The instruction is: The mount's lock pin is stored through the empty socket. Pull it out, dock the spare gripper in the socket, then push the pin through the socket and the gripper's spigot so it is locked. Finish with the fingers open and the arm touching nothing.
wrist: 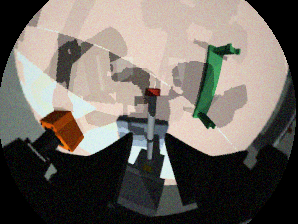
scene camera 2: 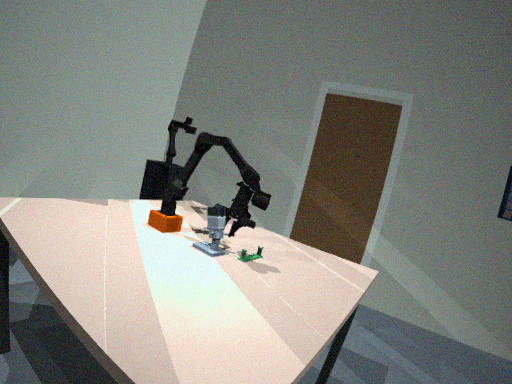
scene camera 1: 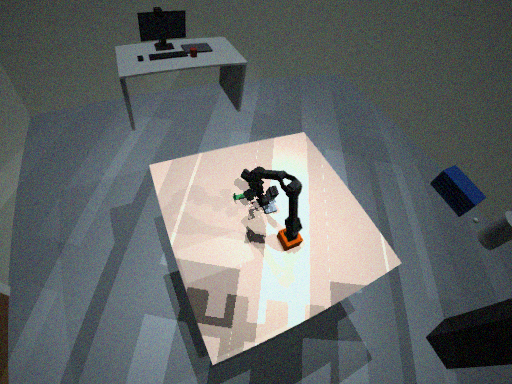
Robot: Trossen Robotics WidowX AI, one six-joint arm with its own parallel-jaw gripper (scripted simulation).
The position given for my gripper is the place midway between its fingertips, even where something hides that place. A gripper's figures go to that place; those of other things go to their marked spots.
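My gripper (wrist: 149,136): 0.10 m from the lens. Green cradle (wrist: 214,60): 0.17 m from the lens.
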